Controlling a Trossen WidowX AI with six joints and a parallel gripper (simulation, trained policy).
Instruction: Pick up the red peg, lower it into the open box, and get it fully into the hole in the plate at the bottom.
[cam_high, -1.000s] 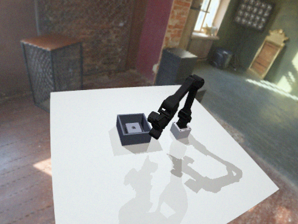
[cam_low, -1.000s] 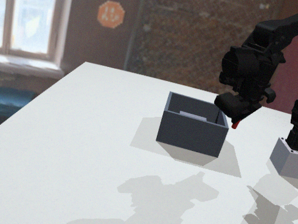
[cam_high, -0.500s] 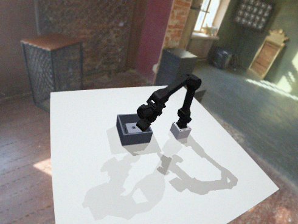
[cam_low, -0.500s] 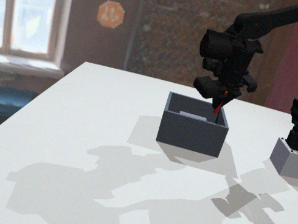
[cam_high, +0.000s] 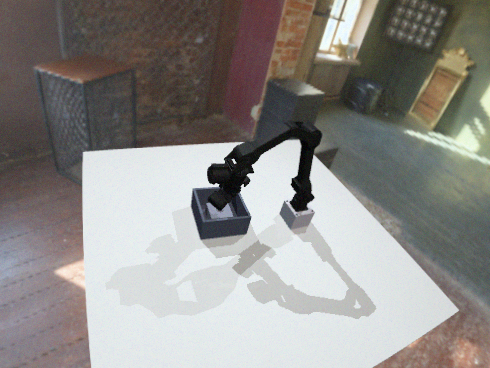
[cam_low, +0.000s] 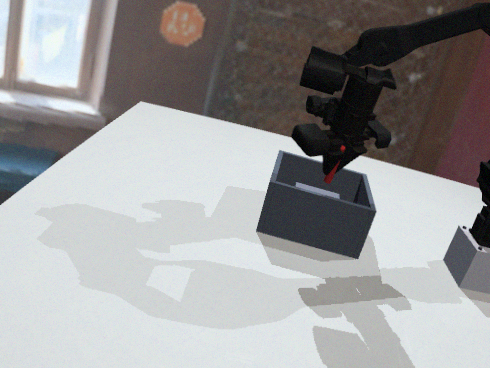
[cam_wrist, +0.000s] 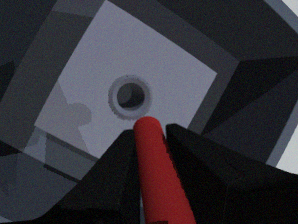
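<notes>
Now: the red peg 2 cm above my gripper tip and 1 cm to the left of it. Also, from my gripper tip: dark grey box: 9 cm below, 1 cm to the right; then grey plate: 7 cm below, 1 cm to the right.
</notes>
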